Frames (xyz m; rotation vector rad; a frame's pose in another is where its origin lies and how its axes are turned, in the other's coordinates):
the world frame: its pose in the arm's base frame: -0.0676 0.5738 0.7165 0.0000 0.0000 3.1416
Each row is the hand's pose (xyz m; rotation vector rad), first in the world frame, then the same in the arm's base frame.
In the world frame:
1: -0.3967 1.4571 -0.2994 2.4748 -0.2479 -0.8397
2: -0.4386 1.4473 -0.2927 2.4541 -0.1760 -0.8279
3: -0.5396 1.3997 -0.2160 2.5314 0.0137 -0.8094
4: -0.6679 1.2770 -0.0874 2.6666 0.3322 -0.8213
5: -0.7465 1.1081 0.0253 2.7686 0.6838 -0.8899
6: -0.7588 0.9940 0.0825 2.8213 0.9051 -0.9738
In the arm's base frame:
1: 0.3291 -0.8833 0.4171 0.2412 2.4084 0.6748
2: 0.3710 -0.8735 0.4238 0.1727 2.4081 0.7127
3: 0.4720 -0.8259 0.5005 -0.0133 2.4600 0.6374
4: 0.6003 -0.7032 0.6291 -0.3113 2.4991 0.4408
5: 0.6789 -0.5343 0.7418 -0.6067 2.4564 0.2047
6: 0.6912 -0.4202 0.7990 -0.7656 2.3866 0.0300

